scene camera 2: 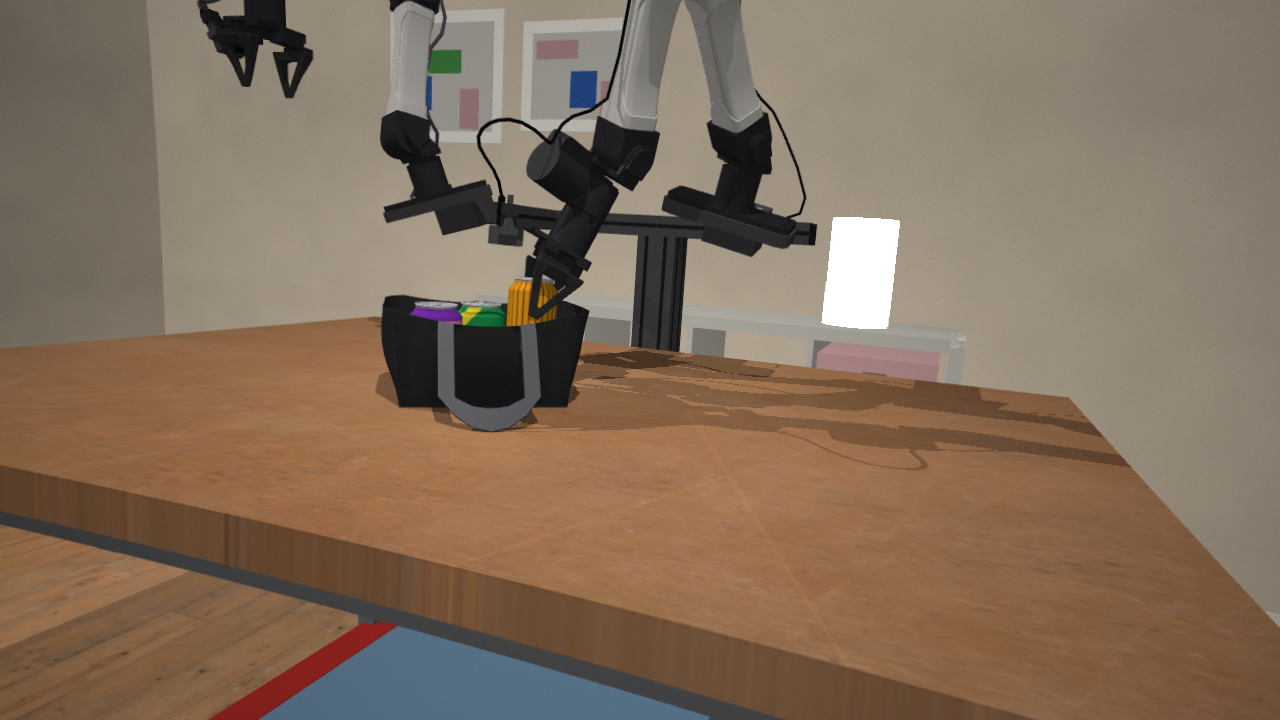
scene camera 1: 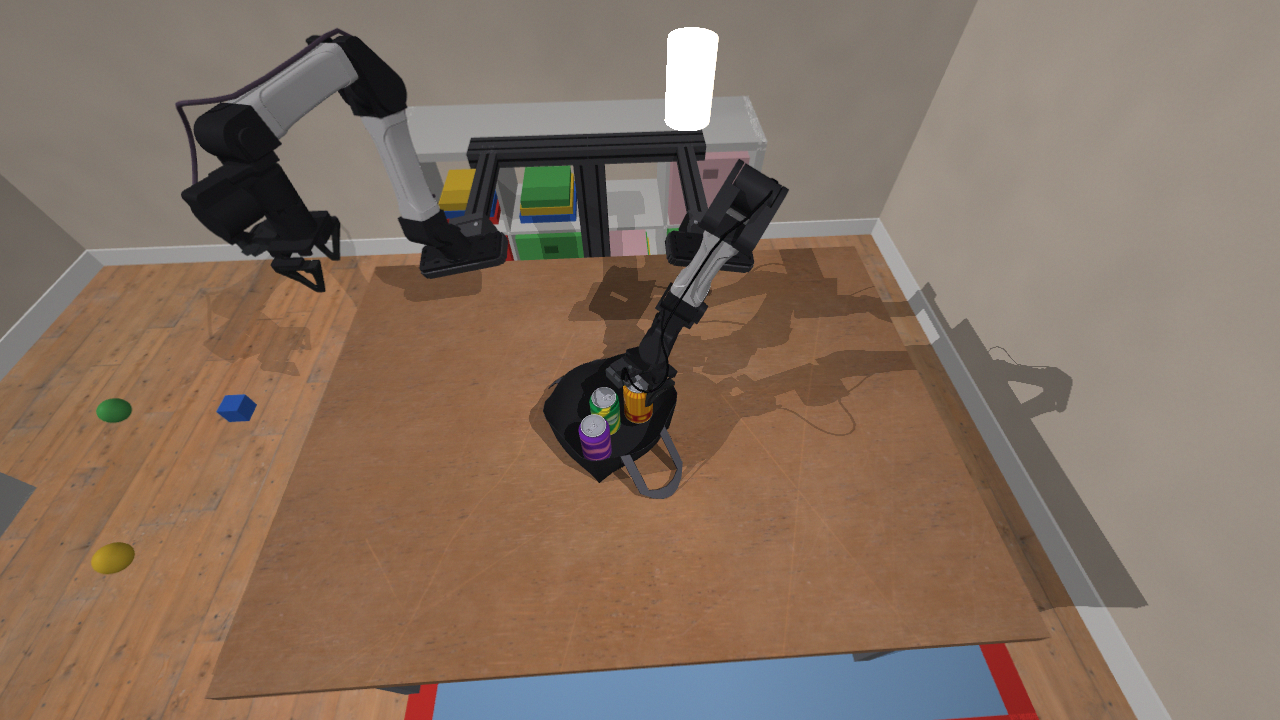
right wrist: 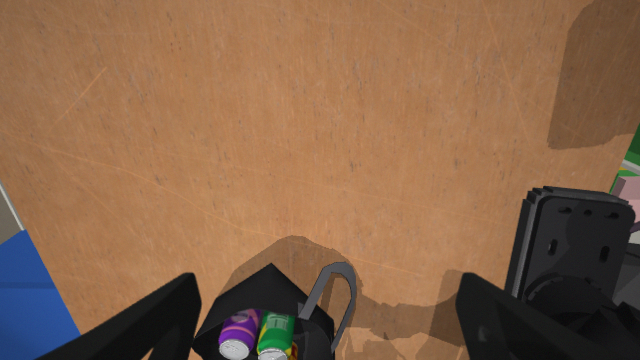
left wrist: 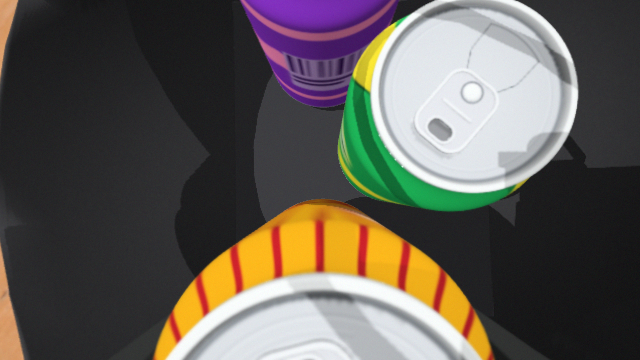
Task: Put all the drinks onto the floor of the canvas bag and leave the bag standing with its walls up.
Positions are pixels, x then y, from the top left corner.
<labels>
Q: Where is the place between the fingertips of my left gripper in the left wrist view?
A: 322, 306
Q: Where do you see a black canvas bag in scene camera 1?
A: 570, 399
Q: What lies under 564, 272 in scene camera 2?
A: My left gripper.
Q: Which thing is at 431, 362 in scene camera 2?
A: A black canvas bag.
</labels>
